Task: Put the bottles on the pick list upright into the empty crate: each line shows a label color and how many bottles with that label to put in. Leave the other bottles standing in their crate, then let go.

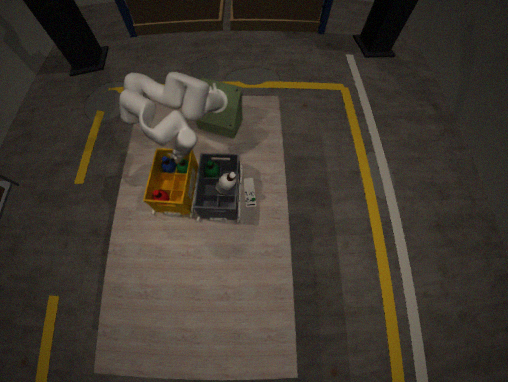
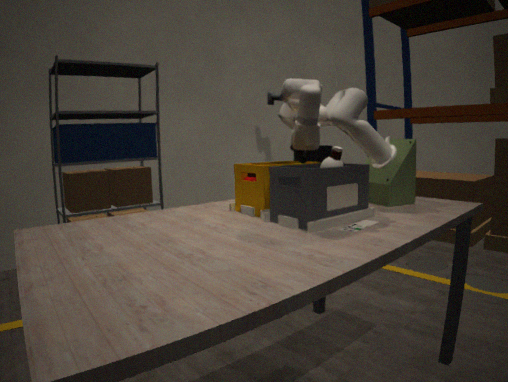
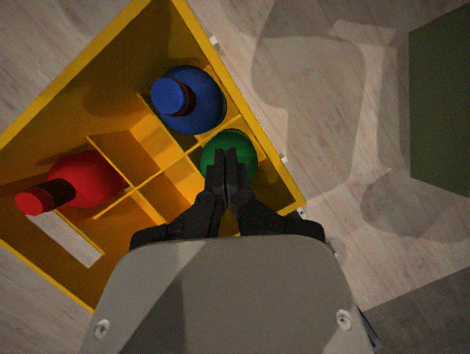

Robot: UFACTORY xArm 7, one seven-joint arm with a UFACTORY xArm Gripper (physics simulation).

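Places are measured from the arm's base along level axes (x ahead, y left, z up), in millimetres.
Where they show: gripper, fingertip midpoint: (image 3: 227, 161); arm's base, link origin: (image 1: 216, 101) (image 2: 384, 157).
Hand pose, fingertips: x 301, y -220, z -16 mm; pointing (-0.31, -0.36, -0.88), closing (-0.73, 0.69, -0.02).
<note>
Things, the pixels of their centre, and the offset from my fingertips. Level surfaces: height alone.
- yellow crate, body centre: (image 3: 160, 171) (image 2: 278, 186) (image 1: 173, 181) 83 mm down, 91 mm ahead, 46 mm right
- blue bottle, body centre: (image 3: 192, 103) (image 1: 169, 166) 85 mm down, 4 mm back, 69 mm right
- red bottle, body centre: (image 3: 91, 178) (image 1: 161, 198) 85 mm down, 169 mm ahead, 112 mm right
- grey crate, body centre: (image 2: 320, 192) (image 1: 219, 187) 83 mm down, 156 mm ahead, 176 mm left
- white bottle, body centre: (image 2: 331, 170) (image 1: 227, 181) 11 mm down, 166 mm ahead, 221 mm left
- pick list, body centre: (image 2: 360, 225) (image 1: 249, 192) 170 mm down, 171 mm ahead, 325 mm left
- wooden table, surface height: 171 mm down
My gripper (image 3: 227, 161) is shut and empty, its fingertips over the green bottle (image 3: 229, 138) (image 1: 182, 166) in the yellow crate (image 3: 70, 74) (image 1: 170, 206) (image 2: 251, 198); they hide that bottle's cap. A blue bottle (image 3: 205, 105) (image 1: 168, 165) stands beside it, and a red bottle (image 3: 87, 178) (image 1: 160, 195) stands in the same crate. The grey crate (image 2: 300, 200) (image 1: 217, 213) holds a green bottle (image 1: 211, 170) and a white bottle (image 1: 225, 184) (image 2: 331, 162), which leans and sticks up above the rim. The pick list (image 1: 250, 187) (image 2: 361, 225) has a green mark; its text is too small to read.
The crates stand side by side on the wooden table (image 1: 200, 290) (image 2: 165, 285), with small pale blocks at their bases. A green sloped box (image 1: 227, 117) (image 2: 397, 185) (image 3: 442, 110) stands behind them by the arm's base. The pick list lies beside the grey crate.
</note>
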